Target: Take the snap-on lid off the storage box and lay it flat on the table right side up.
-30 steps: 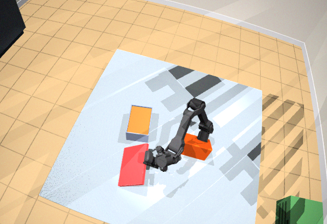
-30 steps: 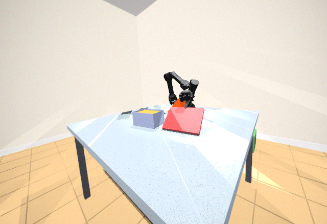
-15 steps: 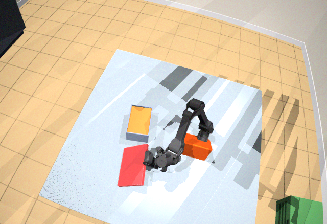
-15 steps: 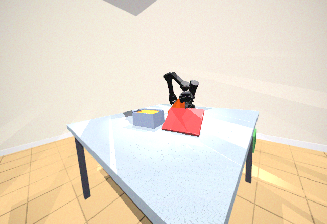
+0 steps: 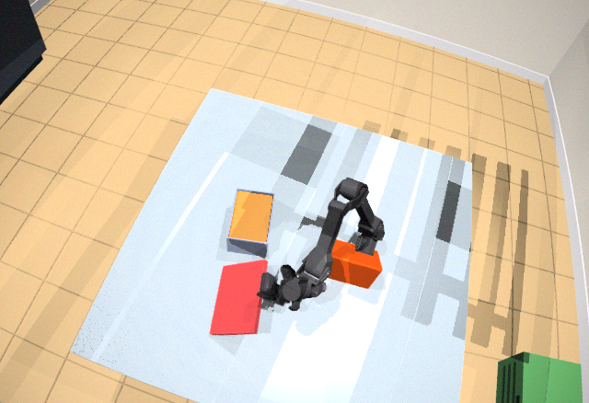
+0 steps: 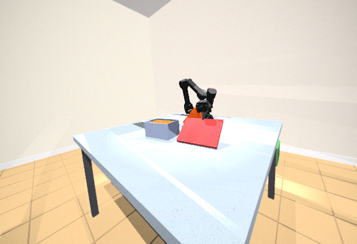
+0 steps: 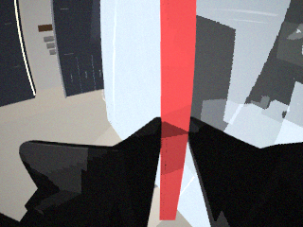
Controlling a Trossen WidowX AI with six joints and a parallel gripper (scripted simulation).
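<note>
The red lid lies 7 cm ahead of my gripper tip, 2 cm to the left of it and 5 cm below it. Round my gripper tip: grey-blue storage box: 14 cm ahead, 27 cm to the right, 6 cm below.
</note>
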